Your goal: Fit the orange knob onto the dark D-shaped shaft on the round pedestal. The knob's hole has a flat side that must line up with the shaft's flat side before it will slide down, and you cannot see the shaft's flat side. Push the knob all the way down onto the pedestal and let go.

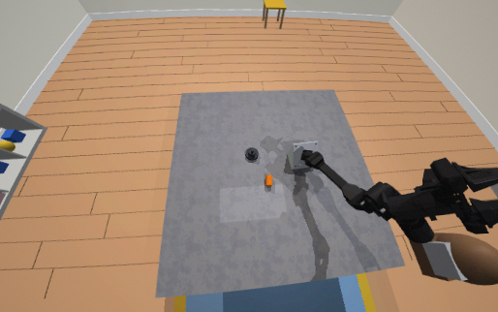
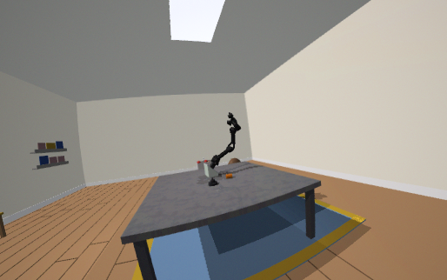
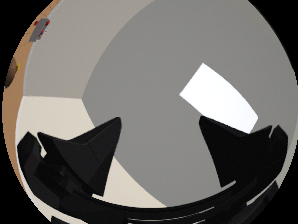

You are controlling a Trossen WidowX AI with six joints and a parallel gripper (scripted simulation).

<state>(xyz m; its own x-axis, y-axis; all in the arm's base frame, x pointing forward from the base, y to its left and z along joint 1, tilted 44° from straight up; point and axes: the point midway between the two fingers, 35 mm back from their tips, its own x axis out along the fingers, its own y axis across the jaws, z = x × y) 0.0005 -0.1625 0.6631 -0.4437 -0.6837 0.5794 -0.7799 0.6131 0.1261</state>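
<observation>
The orange knob lies 340 mm ahead of my gripper tip, 200 mm to the right of it and 680 mm below it. From my gripper tip the other things lie so: dark round pedestal (440 mm ahead, 380 mm to the right, 670 mm below).
</observation>
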